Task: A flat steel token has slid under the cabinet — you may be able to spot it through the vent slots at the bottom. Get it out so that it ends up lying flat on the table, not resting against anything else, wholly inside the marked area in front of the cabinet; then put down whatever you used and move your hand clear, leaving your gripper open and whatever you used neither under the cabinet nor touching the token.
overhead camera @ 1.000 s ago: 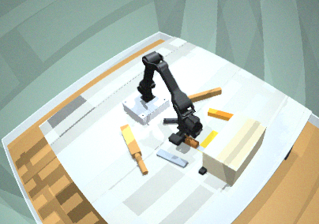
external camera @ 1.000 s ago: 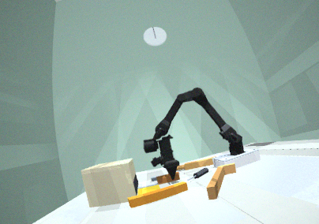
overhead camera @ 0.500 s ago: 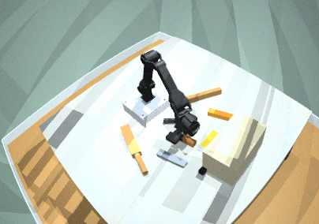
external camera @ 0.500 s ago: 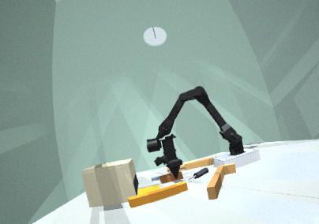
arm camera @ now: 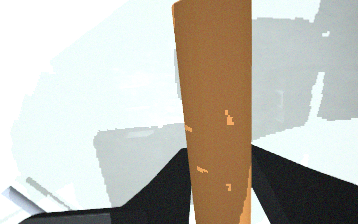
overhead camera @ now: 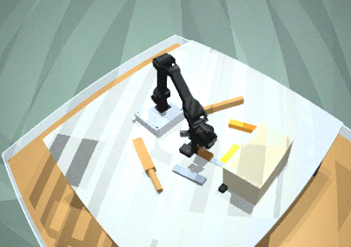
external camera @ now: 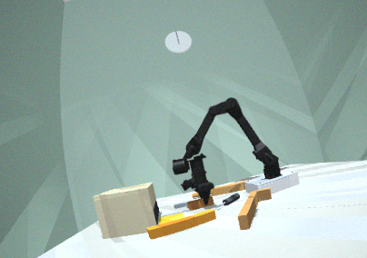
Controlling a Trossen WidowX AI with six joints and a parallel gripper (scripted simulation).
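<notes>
My gripper tip is 110 mm to the left of the grey flat bar and 70 mm short of it. From my gripper tip the other things lie so: orange paddle: 230 mm to the right, 70 mm behind, 10 mm above; then orange bar: 270 mm to the left, 80 mm ahead, 10 mm above.
</notes>
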